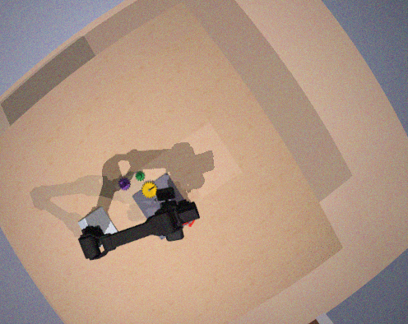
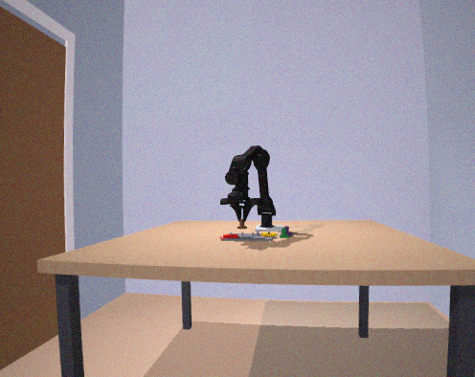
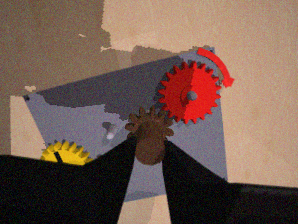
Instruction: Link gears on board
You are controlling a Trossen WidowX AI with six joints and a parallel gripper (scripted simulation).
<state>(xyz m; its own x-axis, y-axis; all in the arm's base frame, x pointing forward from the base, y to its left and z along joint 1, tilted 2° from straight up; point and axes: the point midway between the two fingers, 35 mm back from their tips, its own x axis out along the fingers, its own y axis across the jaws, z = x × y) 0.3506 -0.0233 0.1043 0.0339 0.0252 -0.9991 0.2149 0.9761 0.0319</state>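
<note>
Now: the red gear 20 mm ahead of my gripper tip, 40 mm to the right of it and 60 mm below it. Round my gripper tip: red arrow 50 mm ahead, 70 mm to the right, 60 mm below; brown gear 10 mm below; yellow gear 60 mm behind, 100 mm to the left, 60 mm below.
</note>
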